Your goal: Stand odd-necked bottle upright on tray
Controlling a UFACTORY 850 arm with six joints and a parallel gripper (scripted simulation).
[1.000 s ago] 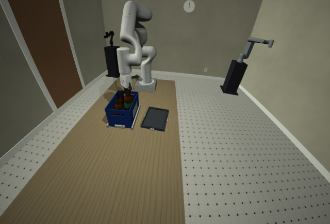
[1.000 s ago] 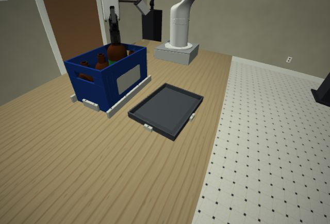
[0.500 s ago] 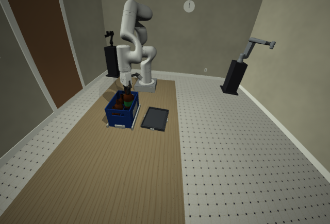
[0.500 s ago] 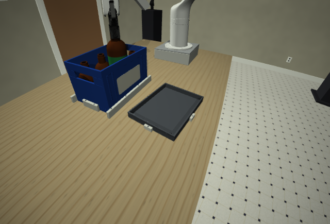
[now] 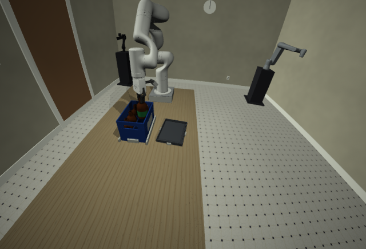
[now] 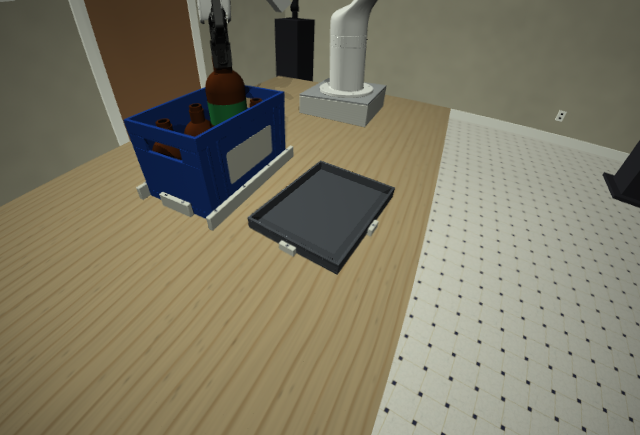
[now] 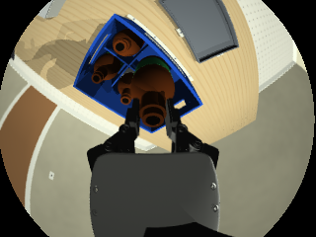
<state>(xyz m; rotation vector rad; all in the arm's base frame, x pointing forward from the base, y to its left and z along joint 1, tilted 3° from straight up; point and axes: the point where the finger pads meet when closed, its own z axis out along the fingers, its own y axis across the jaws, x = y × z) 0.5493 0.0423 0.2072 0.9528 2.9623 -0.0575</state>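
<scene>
Now: the bottle 7 cm below my hand. Round my hand: dark grey tray (3 cm behind, 22 cm to the left, 26 cm below); then blue crate (1 cm ahead, 4 cm to the right, 19 cm below).
</scene>
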